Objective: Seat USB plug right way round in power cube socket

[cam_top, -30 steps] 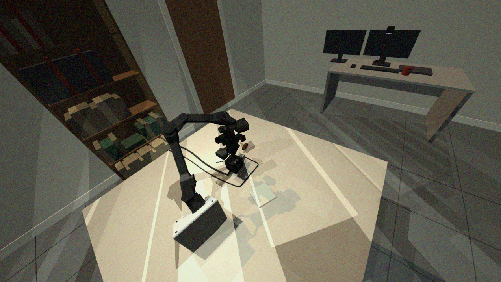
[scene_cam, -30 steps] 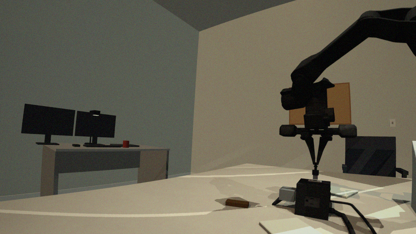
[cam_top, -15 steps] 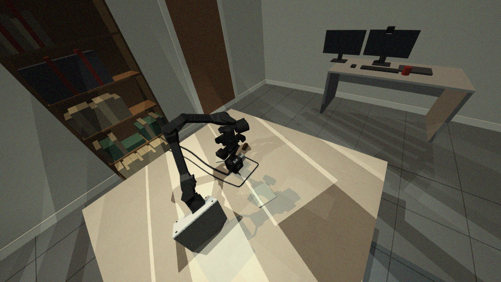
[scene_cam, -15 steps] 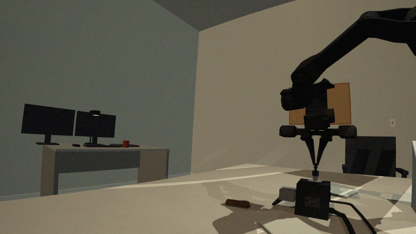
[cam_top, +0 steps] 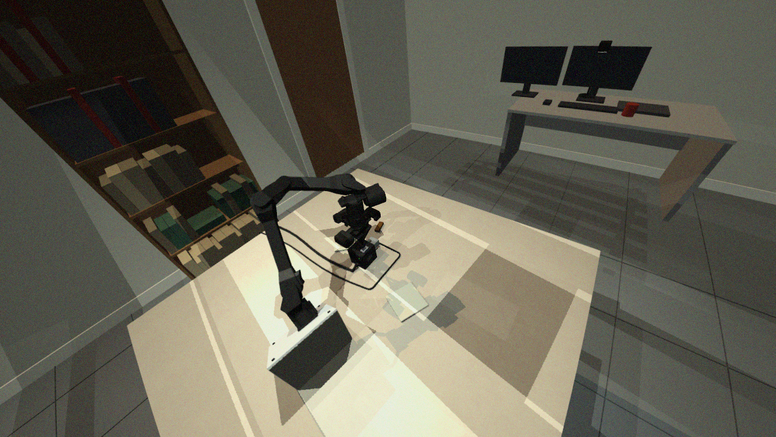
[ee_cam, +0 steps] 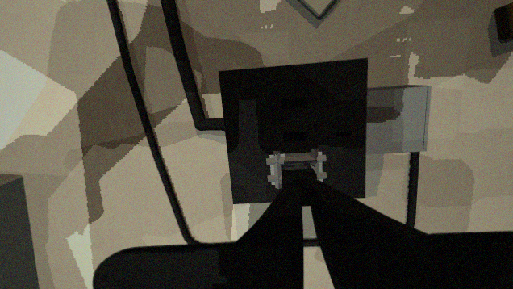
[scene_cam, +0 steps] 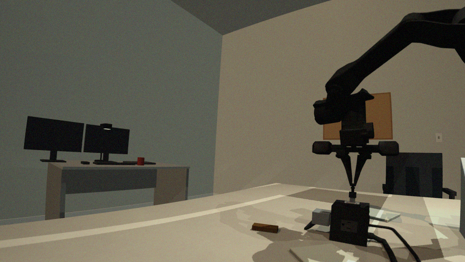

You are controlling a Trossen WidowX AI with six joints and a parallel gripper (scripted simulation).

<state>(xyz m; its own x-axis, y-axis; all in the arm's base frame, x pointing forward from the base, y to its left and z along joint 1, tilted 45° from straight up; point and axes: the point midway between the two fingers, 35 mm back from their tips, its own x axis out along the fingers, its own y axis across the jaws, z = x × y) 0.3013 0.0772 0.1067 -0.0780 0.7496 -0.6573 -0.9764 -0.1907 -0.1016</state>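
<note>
Now: the dark usb plug 2 cm below my gripper tip. From my gripper tip the other things lie so: pale flat pad: 24 cm to the right, 11 cm below, 1 cm behind; brown block: 16 cm ahead, 11 cm to the left, 11 cm below.
</note>
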